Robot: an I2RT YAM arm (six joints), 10 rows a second.
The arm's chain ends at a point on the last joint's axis. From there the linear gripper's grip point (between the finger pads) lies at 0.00 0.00 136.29 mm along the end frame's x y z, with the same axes.
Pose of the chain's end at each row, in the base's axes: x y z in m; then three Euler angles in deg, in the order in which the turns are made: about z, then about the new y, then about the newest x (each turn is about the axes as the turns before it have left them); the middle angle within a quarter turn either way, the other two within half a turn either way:
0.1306 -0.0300 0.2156 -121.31 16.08 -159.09
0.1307 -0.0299 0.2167 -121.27 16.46 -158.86
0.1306 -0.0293 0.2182 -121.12 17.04 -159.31
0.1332 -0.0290 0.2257 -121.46 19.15 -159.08
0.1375 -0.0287 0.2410 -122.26 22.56 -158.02
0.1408 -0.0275 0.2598 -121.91 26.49 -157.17
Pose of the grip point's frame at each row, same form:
0.1905 -0.0251 0.0933 -121.31 16.08 -159.09
0.1914 -0.0246 0.0948 -121.27 16.46 -158.86
0.1911 -0.0222 0.0963 -121.12 17.04 -159.31
0.1965 -0.0188 0.1054 -121.46 19.15 -159.08
0.2065 -0.0149 0.1243 -122.26 22.56 -158.02
0.2153 -0.0079 0.1474 -121.91 26.49 -157.17

